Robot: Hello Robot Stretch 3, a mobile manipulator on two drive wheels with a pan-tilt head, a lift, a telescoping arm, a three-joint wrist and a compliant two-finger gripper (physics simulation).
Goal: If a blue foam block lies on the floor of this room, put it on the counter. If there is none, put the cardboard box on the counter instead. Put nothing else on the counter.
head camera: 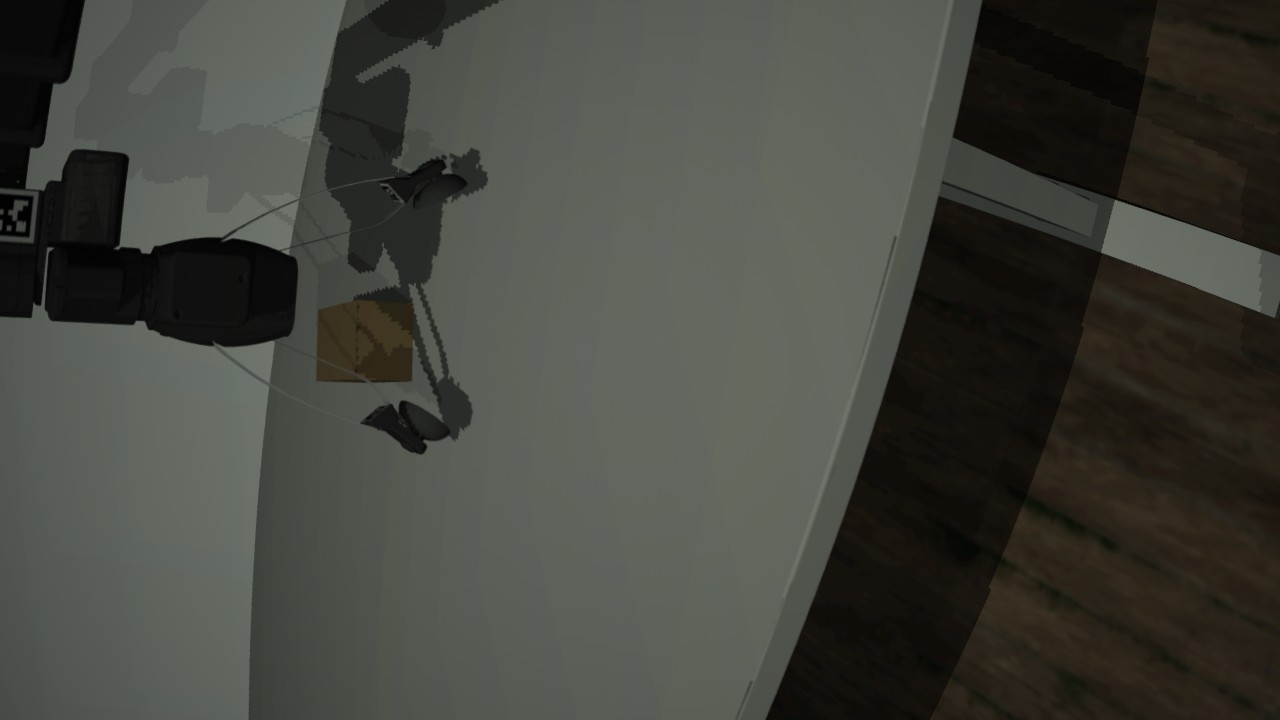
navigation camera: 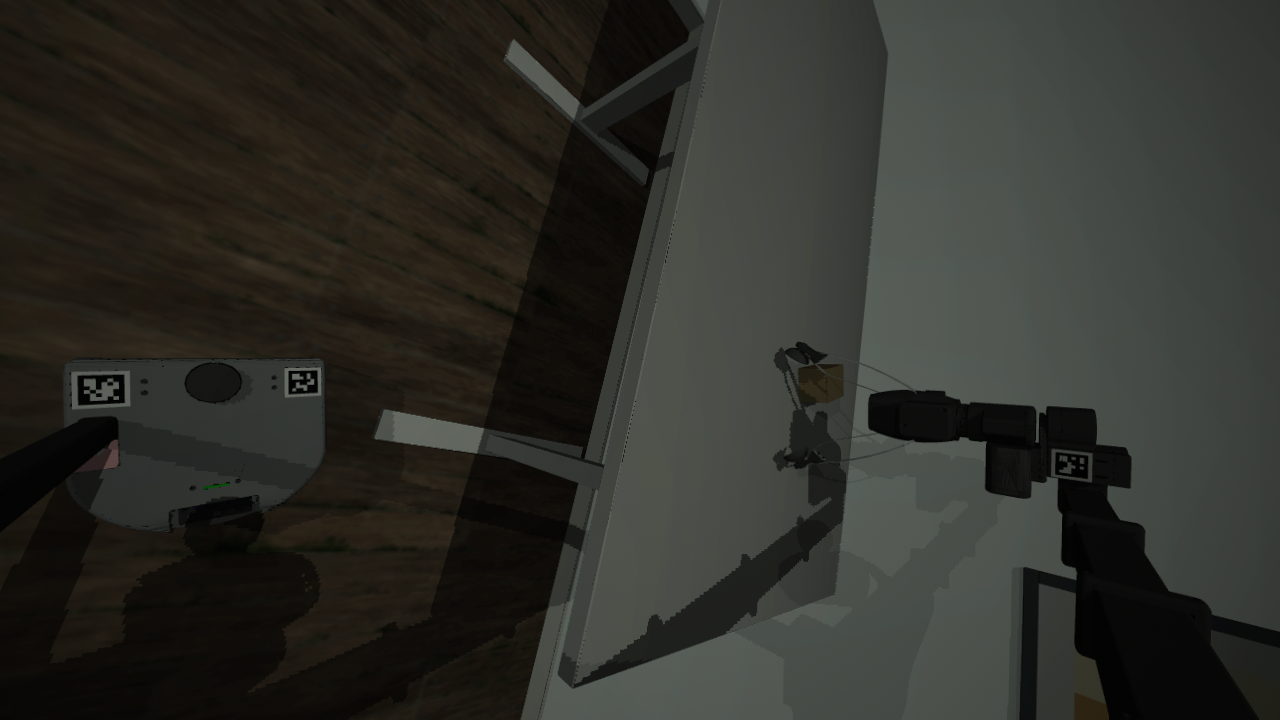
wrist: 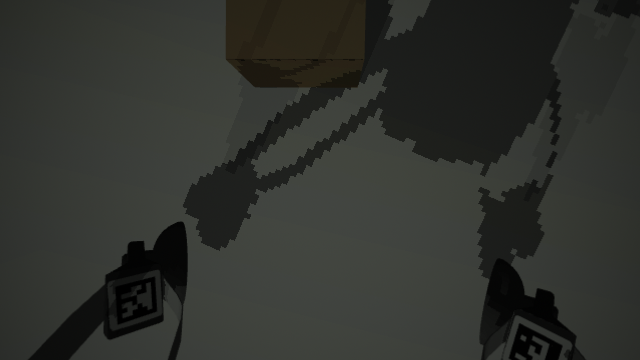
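Note:
The cardboard box (head camera: 365, 342) (navigation camera: 821, 383) (wrist: 300, 35), small and tan-brown, sits upright on a pale, long-topped surface (head camera: 626, 447) (navigation camera: 742, 223) (wrist: 75, 125) near its wall side. I cannot tell whether this surface is the counter. My gripper (head camera: 427, 304) (navigation camera: 795, 407) (wrist: 332, 267) is open and empty, its two fingers spread wide. In the head view the box lies between the finger lines, nearer the lower finger, and back towards the palm. In the wrist view it is beyond the fingertips at the top edge, partly cut off. No blue foam block shows.
Pale legs (head camera: 1181, 255) (navigation camera: 438, 434) stand under the surface's front edge on the dark wooden floor (head camera: 1118, 447) (navigation camera: 268, 179). My base (navigation camera: 286, 443) is on the floor at left. The wall (navigation camera: 1074, 179) is behind, with a dark picture frame (navigation camera: 1029, 644) low at right.

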